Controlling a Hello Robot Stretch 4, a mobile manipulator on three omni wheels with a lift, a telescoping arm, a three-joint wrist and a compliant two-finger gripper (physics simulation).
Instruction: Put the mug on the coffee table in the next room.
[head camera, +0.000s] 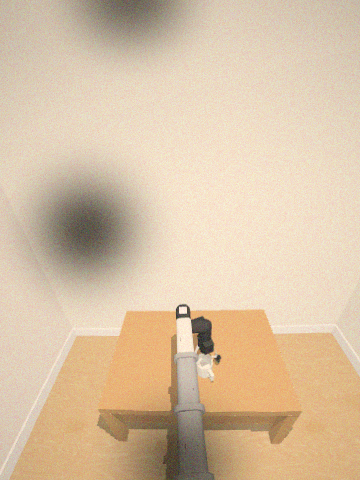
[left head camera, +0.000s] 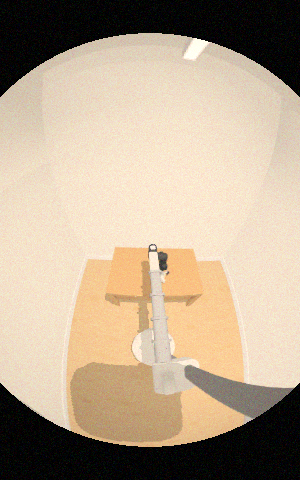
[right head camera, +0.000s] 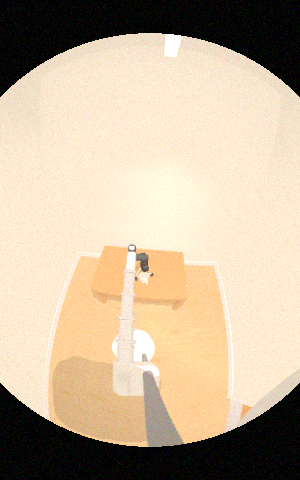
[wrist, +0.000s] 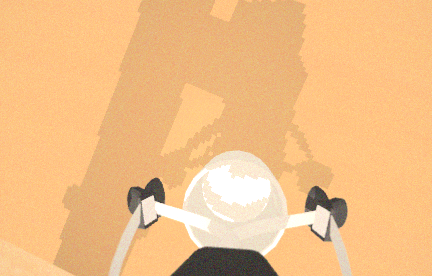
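The white mug (head camera: 203, 369) (left head camera: 163, 278) (right head camera: 144, 280) (wrist: 235, 195) appears to stand upright on the wooden coffee table (head camera: 250, 385) (left head camera: 182, 282) (right head camera: 167, 285) (wrist: 380, 100), right of the arm in the head view. My gripper (head camera: 206, 359) (right head camera: 144, 276) (wrist: 233, 198) is open around the mug. In the wrist view a gap shows between each dark fingertip pad and the mug's side. The lower front of the mug is hidden by the dark gripper body in the wrist view. The arm partly covers the fingers in the left head view.
The telescoping arm (head camera: 190, 390) (left head camera: 158, 310) (right head camera: 127, 310) reaches over the table's front edge. Pale walls (head camera: 225, 200) stand behind the table and at both sides. The round white base (left head camera: 140, 346) (right head camera: 142, 345) is on the wooden floor (head camera: 65, 395) in front.
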